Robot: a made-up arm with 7 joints.
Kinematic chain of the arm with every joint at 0, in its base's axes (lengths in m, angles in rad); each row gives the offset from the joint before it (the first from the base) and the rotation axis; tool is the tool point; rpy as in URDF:
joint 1: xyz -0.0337 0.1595 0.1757 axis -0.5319 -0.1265 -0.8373
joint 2: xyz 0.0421 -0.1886 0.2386 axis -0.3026 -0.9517 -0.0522
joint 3: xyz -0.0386 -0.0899 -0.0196 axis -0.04 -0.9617 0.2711
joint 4: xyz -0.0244 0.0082 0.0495 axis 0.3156 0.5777 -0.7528
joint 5: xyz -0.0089 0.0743 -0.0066 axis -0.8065 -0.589 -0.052
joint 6: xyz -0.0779 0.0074 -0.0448 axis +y
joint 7: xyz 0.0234 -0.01 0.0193 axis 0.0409 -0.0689 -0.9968
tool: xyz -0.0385 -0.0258 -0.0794 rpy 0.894 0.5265 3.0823
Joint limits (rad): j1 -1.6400..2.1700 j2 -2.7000..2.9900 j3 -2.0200..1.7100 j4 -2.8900..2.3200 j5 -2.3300..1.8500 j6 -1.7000..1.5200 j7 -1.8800..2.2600
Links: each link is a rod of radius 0.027 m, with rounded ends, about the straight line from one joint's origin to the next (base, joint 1, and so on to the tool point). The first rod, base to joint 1, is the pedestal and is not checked.
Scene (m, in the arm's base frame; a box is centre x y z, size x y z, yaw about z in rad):
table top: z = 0
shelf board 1: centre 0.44 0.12 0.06 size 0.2 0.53 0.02 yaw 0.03
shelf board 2: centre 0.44 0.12 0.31 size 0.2 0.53 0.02 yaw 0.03
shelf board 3: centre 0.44 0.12 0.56 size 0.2 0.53 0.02 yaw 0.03
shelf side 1: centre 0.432 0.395 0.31 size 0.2 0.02 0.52 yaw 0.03
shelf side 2: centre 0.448 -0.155 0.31 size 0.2 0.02 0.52 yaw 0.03
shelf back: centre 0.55 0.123 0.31 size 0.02 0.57 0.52 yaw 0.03
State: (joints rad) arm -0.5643 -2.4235 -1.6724 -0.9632 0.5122 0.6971 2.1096
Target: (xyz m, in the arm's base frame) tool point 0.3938 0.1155 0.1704
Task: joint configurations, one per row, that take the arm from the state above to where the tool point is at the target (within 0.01 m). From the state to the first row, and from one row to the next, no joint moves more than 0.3 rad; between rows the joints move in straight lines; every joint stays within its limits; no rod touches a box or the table.
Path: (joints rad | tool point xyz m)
1: -0.6244 -2.3781 -1.7583 -0.7418 0.5542 0.9028 1.8259 | 0.2760 -0.1019 0.3477
2: -0.6845 -2.3328 -1.8442 -0.5204 0.5961 1.1086 1.5422 | 0.2847 -0.0472 0.3101
3: -0.7446 -2.2874 -1.9302 -0.2991 0.6381 1.3143 1.2584 | 0.2650 0.0055 0.2799
4: -0.8047 -2.2421 -2.0161 -0.0777 0.6801 1.5200 0.9747 | 0.2243 0.0418 0.2599
5: -0.9085 -2.3337 -1.9875 -0.3207 0.5563 1.4436 1.1468 | 0.2637 0.0531 0.2431
6: -1.0123 -2.4252 -1.9588 -0.5637 0.4325 1.3672 1.3189 | 0.3008 0.0661 0.2248
7: -1.1161 -2.5168 -1.9302 -0.8067 0.3086 1.2908 1.4910 | 0.3351 0.0808 0.2058
8: -1.2200 -2.6084 -1.9015 -1.0497 0.1848 1.2144 1.6631 | 0.3661 0.0972 0.1873
9: -1.3238 -2.7000 -1.8729 -1.2927 0.0610 1.1380 1.8352 | 0.3938 0.1155 0.1704

